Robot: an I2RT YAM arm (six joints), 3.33 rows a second.
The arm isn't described. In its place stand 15 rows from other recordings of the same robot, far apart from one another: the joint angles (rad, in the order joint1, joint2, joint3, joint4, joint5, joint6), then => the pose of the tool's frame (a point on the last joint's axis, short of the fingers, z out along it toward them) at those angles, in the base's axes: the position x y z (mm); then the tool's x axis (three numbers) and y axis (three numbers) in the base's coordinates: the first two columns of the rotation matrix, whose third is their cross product.
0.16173, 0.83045, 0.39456, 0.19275, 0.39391, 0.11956 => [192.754 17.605 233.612 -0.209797 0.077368 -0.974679 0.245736 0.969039 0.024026]
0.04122, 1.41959, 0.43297, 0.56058, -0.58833, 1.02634 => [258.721 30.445 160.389 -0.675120 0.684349 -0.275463 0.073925 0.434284 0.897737]
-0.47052, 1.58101, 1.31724, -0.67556, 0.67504, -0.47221 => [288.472 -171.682 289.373 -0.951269 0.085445 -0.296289 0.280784 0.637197 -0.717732]
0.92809, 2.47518, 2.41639, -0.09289, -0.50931, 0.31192 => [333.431 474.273 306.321 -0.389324 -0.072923 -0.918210 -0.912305 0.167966 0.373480]
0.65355, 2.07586, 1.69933, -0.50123, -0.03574, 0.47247 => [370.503 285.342 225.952 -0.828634 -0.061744 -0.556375 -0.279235 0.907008 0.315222]
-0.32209, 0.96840, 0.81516, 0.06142, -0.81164, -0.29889 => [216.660 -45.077 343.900 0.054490 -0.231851 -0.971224 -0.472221 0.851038 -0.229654]
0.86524, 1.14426, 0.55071, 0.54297, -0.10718, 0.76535 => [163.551 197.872 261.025 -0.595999 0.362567 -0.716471 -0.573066 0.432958 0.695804]
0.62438, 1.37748, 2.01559, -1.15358, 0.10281, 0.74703 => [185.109 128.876 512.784 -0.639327 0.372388 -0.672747 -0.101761 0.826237 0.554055]
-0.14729, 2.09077, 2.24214, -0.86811, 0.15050, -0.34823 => [460.814 -73.764 367.132 -0.698483 -0.237440 -0.675088 0.019756 0.936595 -0.349858]
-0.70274, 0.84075, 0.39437, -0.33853, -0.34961, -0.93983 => [135.197 -98.529 182.635 -0.659144 -0.435868 -0.612820 -0.186345 0.884154 -0.428424]
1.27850, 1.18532, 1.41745, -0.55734, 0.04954, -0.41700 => [73.488 238.097 437.878 0.297711 -0.414501 -0.859975 -0.899380 0.180302 -0.398256]
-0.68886, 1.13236, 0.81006, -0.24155, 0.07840, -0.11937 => [192.653 -162.246 273.322 -0.491191 0.250668 -0.834205 0.630801 0.762801 -0.142212]
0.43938, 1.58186, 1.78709, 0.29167, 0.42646, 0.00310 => [317.673 133.042 536.881 0.431241 0.205812 -0.878449 -0.059530 0.978004 0.199912]
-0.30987, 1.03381, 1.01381, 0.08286, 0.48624, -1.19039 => [220.035 -87.920 402.058 -0.640524 -0.656862 -0.397821 0.320568 0.242038 -0.915780]
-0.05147, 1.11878, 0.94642, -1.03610, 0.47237, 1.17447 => [192.727 -26.148 269.241 -0.169647 0.831295 -0.529309 0.941309 0.295722 0.162745]
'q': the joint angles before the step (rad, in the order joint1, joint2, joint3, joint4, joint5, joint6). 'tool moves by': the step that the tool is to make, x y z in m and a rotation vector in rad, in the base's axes. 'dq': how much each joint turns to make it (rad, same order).
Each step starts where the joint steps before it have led.
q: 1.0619, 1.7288, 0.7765, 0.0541, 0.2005, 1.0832
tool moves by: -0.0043, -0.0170, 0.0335, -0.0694, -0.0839, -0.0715
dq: -0.0004, -0.1418, 0.0084, -0.1673, 0.1281, -0.0104
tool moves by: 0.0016, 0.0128, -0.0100, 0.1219, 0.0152, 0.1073
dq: 0.0019, 0.0508, -0.0270, 0.1860, -0.1237, -0.0338
